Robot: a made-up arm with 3 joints. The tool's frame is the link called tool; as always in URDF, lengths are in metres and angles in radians.
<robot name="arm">
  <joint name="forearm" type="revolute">
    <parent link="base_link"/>
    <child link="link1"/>
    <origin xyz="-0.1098 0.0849 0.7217" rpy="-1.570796 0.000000 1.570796"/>
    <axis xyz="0 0 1"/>
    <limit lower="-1.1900" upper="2.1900" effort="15" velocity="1.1"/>
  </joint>
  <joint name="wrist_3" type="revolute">
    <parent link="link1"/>
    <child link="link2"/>
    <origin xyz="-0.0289 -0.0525 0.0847" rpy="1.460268 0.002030 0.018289"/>
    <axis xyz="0 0 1"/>
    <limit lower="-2.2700" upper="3.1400" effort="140" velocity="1.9"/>
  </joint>
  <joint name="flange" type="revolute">
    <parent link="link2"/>
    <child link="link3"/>
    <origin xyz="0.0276 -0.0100 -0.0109" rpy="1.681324 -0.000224 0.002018"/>
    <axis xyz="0 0 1"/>
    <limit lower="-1.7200" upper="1.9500" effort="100" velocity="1.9"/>
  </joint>
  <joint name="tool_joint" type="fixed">
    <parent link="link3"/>
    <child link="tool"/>
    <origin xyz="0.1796 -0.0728 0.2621" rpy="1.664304 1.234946 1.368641"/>
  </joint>
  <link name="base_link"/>
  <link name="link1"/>
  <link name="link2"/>
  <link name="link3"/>
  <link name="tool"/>
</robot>
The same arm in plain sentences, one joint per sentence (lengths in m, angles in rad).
The arm has three revolute joints in a row. What follows holds with every joint at zero, and every direction is one of the base frame's.
Joint 1 is mounted 0.1098 m along -x and 0.0849 m along +y and 0.7217 m along +z from the base frame's origin and rotates about -x, from -1.19 to 2.19 rad.
Joint 2 is mounted 0.0847 m along -x and 0.0289 m along -y and 0.0525 m along +z from joint 1 and rotates about the direction (-0.110303, 0.018401, 0.993728), from -2.27 to 3.14 rad.
Joint 3 is mounted 0.0112 m along +x and 0.0274 m along +y and 0.0102 m along -z from joint 2 and rotates about +x, from -1.72 to 1.95 rad.
The tool frame, which is the frame that the pose is given for, is mounted 0.2621 m along +x and 0.1782 m along +y and 0.0761 m along -z from joint 3; its axes are the base frame's turned by roll 1.8973, pitch -0.3274 and yaw 3.0654 rad (as in URDF: about the fixed x, then y, then z).

